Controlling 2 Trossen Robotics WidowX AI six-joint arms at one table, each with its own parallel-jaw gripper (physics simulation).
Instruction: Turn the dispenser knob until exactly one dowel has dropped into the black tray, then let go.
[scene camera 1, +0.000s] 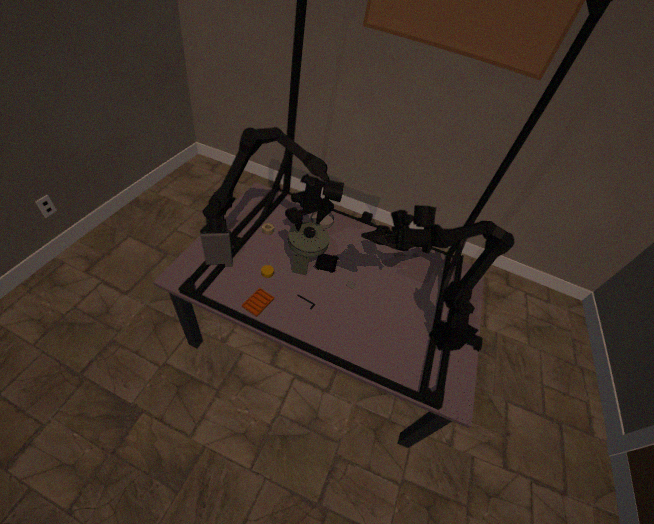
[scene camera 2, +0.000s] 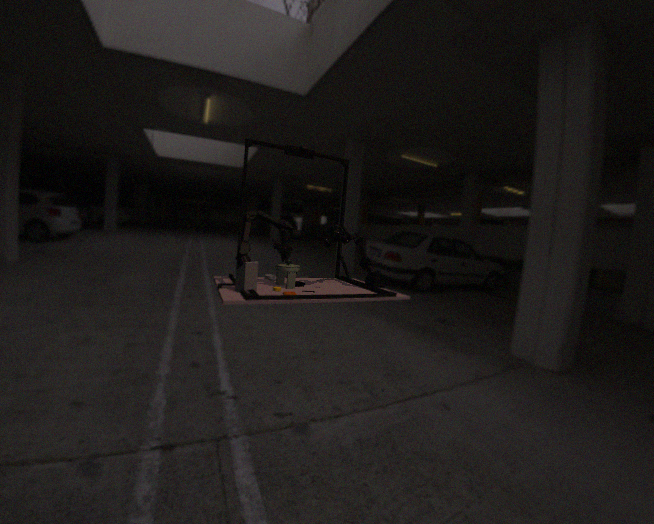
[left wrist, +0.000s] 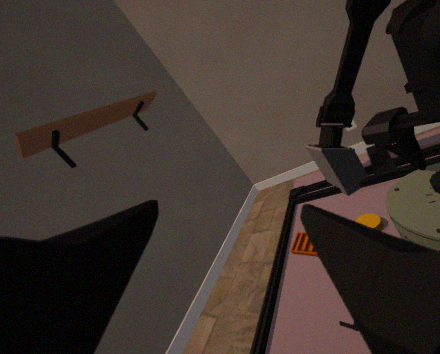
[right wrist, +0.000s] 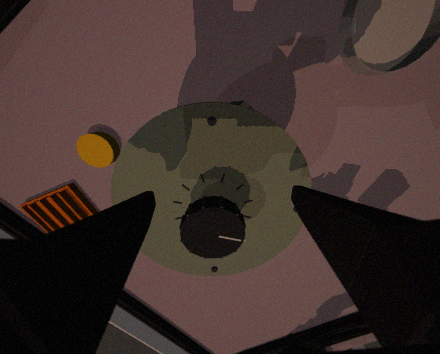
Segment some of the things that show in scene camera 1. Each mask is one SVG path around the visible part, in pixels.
The left gripper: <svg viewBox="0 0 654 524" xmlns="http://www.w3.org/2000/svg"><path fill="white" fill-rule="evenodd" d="M418 241L417 231L409 228L409 225L414 221L414 216L407 214L408 212L405 210L391 213L394 224L392 231L390 231L388 226L378 225L375 231L362 233L361 237L376 244L386 245L400 251L408 251Z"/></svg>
The right gripper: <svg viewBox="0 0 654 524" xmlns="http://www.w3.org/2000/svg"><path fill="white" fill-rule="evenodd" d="M334 204L329 199L322 199L321 196L316 199L309 198L305 195L305 191L291 194L291 200L294 203L300 203L303 209L298 210L296 207L287 209L285 216L295 224L297 231L299 231L304 215L317 212L316 224L319 224L334 210Z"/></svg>
